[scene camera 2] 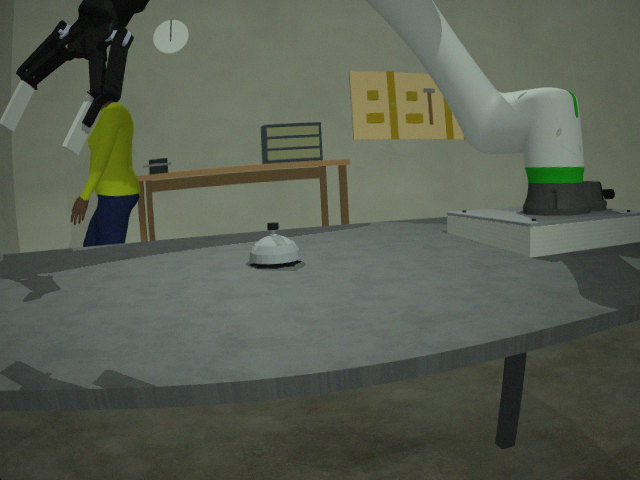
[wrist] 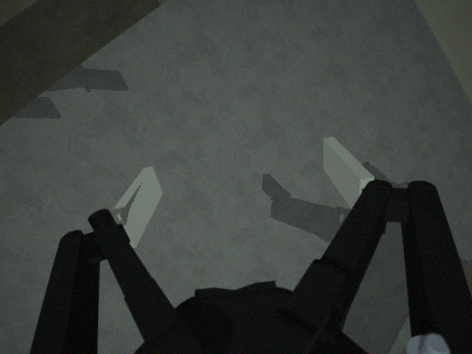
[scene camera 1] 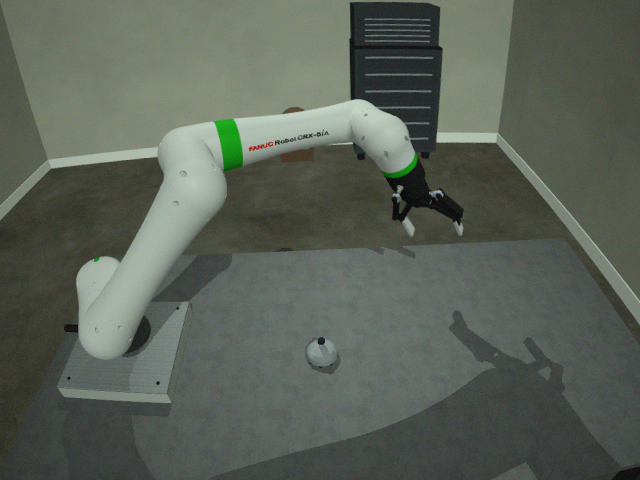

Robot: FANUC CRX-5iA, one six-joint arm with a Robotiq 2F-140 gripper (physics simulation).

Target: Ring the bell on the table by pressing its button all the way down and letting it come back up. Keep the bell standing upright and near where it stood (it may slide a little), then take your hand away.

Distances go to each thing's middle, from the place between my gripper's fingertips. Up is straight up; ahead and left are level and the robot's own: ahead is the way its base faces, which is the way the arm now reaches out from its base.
My hand is 330 mm past the silver dome bell (scene camera 2: 274, 251), 230 mm to the left of it and 190 mm above it.
